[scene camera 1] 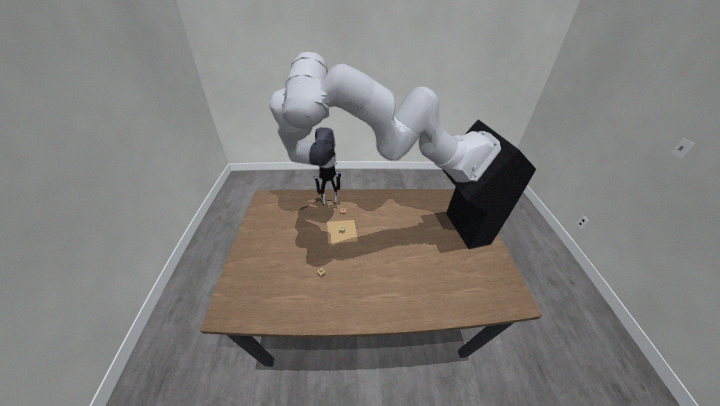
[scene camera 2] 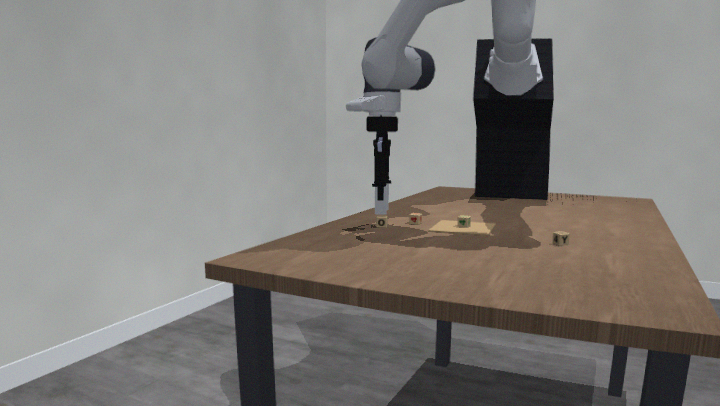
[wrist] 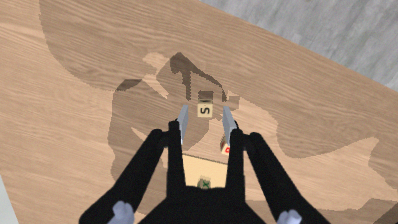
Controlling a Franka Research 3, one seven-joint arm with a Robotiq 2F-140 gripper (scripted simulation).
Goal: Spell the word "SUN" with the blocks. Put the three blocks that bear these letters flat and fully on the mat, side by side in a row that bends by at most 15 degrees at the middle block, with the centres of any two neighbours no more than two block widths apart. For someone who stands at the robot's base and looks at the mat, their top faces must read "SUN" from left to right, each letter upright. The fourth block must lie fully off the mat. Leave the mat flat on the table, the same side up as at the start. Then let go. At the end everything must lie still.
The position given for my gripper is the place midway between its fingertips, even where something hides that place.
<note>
I see my gripper (scene camera 2: 381,212) and a tan mat (wrist: 196,168).
My gripper shows as well in the wrist view (wrist: 205,113).
</note>
